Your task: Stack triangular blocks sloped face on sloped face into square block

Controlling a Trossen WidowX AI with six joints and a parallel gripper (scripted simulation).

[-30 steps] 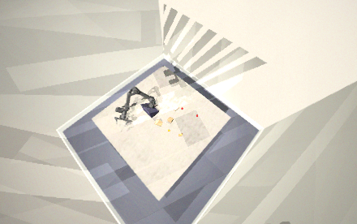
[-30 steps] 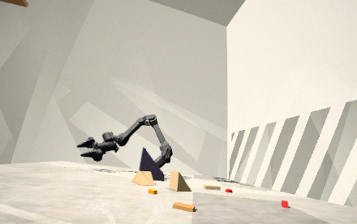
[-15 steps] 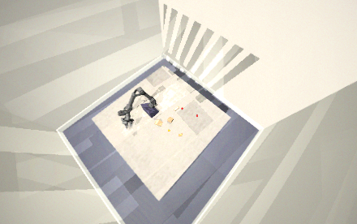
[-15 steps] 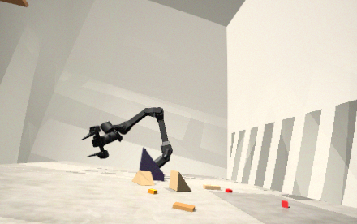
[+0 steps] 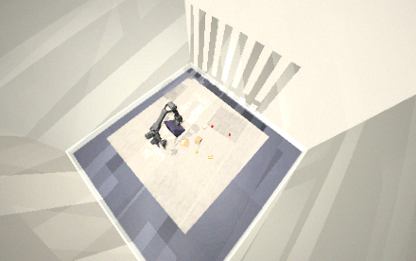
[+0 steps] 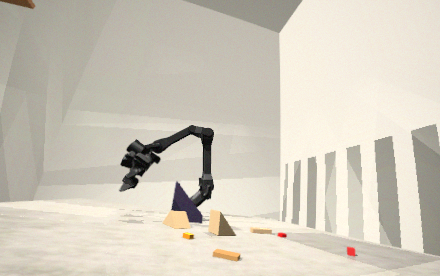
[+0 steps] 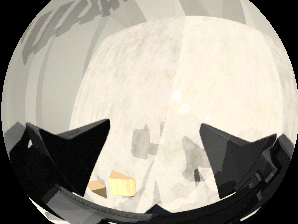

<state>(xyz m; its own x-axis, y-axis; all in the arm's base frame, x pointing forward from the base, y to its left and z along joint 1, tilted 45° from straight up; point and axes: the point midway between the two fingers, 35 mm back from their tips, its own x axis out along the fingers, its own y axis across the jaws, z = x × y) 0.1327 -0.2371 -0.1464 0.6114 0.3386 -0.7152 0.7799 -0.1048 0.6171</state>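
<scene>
Now: the tan triangular block 70 mm ahead of my gripper tip, 220 mm to the left of it and 90 mm below it. Also, from my gripper tip: orange cube (240 mm ahead, 250 mm to the left, 110 mm below).
</scene>
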